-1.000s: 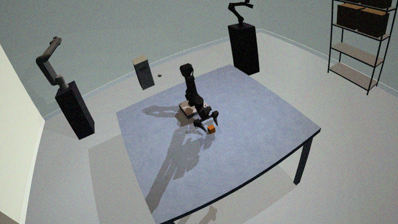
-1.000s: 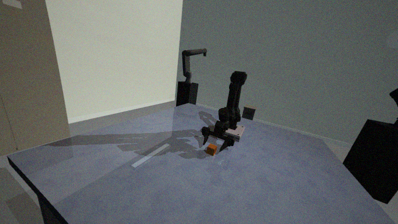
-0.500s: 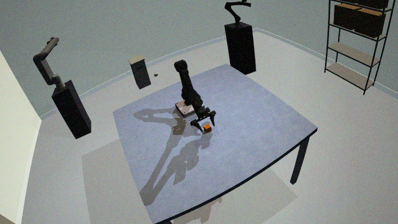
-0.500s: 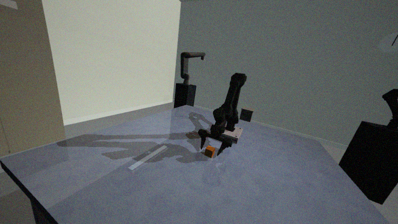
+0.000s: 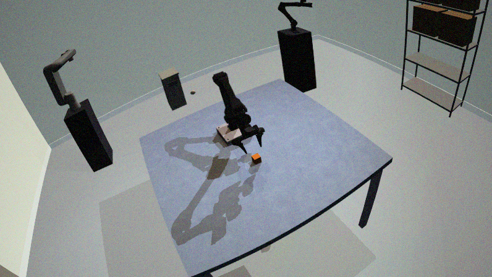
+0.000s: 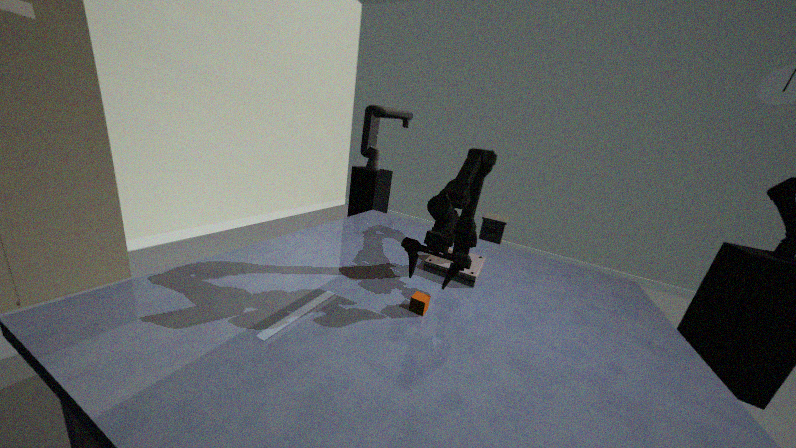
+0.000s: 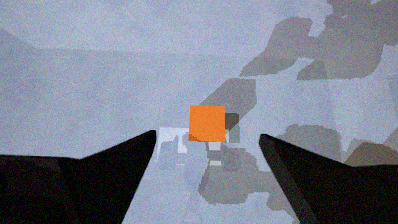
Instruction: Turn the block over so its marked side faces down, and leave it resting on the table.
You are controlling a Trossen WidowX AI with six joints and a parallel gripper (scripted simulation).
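Now: the orange block 10 mm ahead of my gripper tip and 50 mm below it.
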